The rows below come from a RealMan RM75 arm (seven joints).
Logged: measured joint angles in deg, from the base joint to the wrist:
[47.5, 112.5, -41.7, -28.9, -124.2, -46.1, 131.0]
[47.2, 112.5, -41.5, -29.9, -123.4, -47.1, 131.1]
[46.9, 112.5, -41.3, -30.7, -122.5, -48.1, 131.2]
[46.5, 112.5, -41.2, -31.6, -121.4, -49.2, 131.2]
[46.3, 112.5, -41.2, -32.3, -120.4, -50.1, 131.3]
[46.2, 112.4, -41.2, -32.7, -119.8, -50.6, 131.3]
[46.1, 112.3, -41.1, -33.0, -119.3, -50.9, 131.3]
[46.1, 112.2, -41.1, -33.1, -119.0, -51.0, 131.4]
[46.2, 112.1, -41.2, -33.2, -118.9, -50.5, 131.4]
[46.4, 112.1, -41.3, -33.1, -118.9, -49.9, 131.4]
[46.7, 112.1, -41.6, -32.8, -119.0, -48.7, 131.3]
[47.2, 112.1, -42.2, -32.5, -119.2, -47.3, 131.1]
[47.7, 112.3, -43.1, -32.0, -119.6, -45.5, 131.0]
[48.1, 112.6, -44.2, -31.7, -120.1, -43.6, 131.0]
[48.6, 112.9, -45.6, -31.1, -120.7, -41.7, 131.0]
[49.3, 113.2, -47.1, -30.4, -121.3, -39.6, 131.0]
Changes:
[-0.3, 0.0, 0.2, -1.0, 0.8, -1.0, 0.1]
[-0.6, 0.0, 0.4, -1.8, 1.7, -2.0, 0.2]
[-1.0, 0.0, 0.5, -2.7, 2.8, -3.1, 0.2]
[-1.2, 0.0, 0.5, -3.4, 3.8, -4.0, 0.3]
[-1.3, -0.1, 0.5, -3.8, 4.4, -4.5, 0.3]
[-1.4, -0.2, 0.6, -4.1, 4.9, -4.8, 0.3]
[-1.4, -0.3, 0.6, -4.2, 5.2, -4.9, 0.4]
[-1.3, -0.4, 0.5, -4.3, 5.3, -4.4, 0.4]
[-1.1, -0.4, 0.4, -4.2, 5.3, -3.8, 0.4]
[-0.8, -0.4, 0.1, -3.9, 5.2, -2.6, 0.3]
[-0.3, -0.4, -0.5, -3.6, 5.0, -1.2, 0.1]
[0.2, -0.2, -1.4, -3.1, 4.6, 0.6, 0.0]
[0.6, 0.1, -2.5, -2.8, 4.1, 2.5, 0.0]
[1.1, 0.4, -3.9, -2.2, 3.5, 4.4, 0.0]
[1.8, 0.7, -5.4, -1.5, 2.9, 6.5, 0.0]

